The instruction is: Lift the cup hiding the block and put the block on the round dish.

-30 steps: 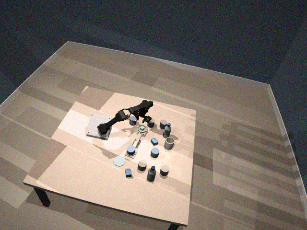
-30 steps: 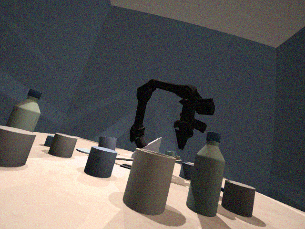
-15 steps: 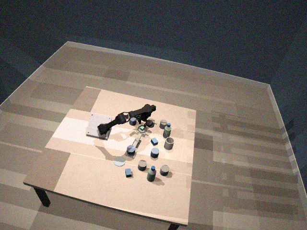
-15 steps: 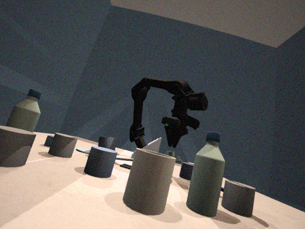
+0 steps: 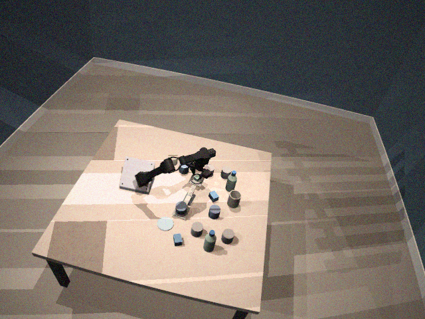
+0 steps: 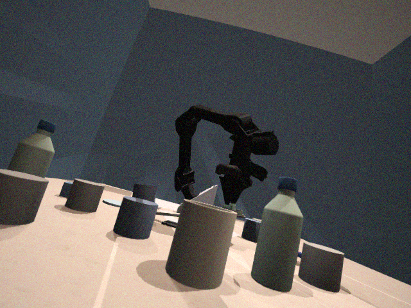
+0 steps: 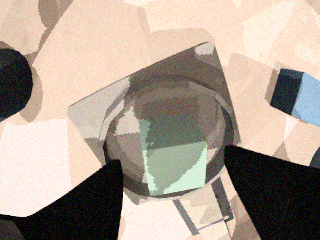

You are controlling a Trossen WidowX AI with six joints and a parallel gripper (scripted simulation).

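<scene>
Right now the pale green block is 1 cm below my gripper tip. Round my gripper tip: blue-grey cup: 2 cm behind, 28 cm to the right, 4 cm below; then round pale dish: 8 cm behind, 37 cm to the right, 9 cm below; then beige cup: 28 cm ahead, 5 cm to the right, 6 cm below.
</scene>
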